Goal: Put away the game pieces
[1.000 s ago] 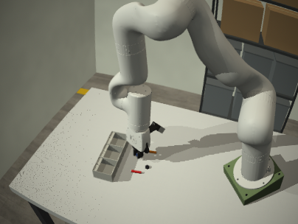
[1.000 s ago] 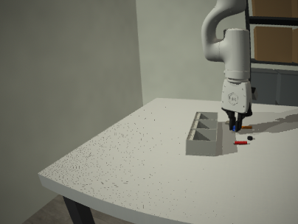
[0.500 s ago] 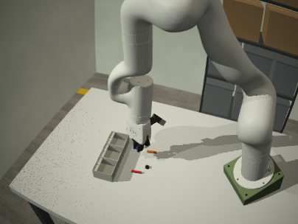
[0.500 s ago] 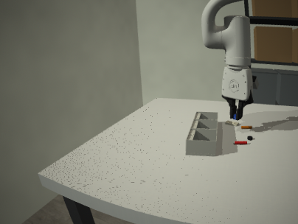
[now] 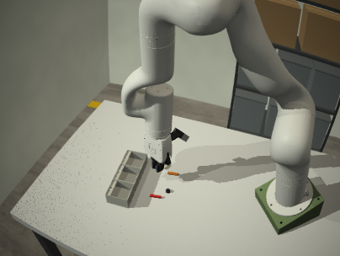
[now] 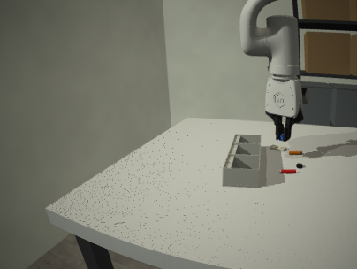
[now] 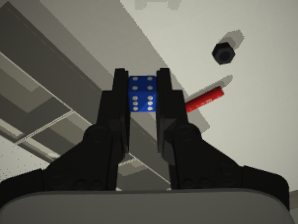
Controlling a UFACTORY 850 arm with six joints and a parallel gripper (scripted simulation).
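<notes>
Right now the beige tile is 80 mm to the right of my hand, 80 mm below it and 30 mm ahead of it. Also, from my hand: orange stick (80 mm below, 60 mm to the right, 40 mm behind); blue die (10 mm below); black piece (80 mm below, 60 mm behind, 30 mm to the left).
</notes>
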